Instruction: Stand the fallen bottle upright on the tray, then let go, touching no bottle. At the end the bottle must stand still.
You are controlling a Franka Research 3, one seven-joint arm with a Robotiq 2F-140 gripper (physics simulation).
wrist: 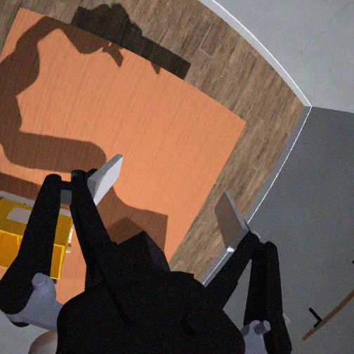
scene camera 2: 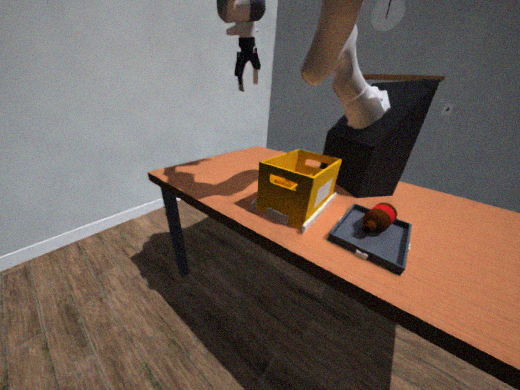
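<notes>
A brown bottle (scene camera 2: pixel 380 218) with a red band lies on its side on the dark grey tray (scene camera 2: pixel 382 249) in the scene view, its neck pointing toward the camera and a little left. The bottle and the tray do not show in the wrist view. My gripper (scene camera 2: pixel 249 86) (wrist: pixel 171 184) is open and empty. It hangs high above the far left part of the table, well to the left of the tray and apart from the bottle.
A yellow crate (scene camera 2: pixel 283 198) (wrist: pixel 37 255) stands on the orange table (scene camera 2: pixel 460 240) (wrist: pixel 150 130), left of the tray. A large black block (scene camera 2: pixel 350 160) stands behind, under the arm's base. The arm's shadow falls on the table.
</notes>
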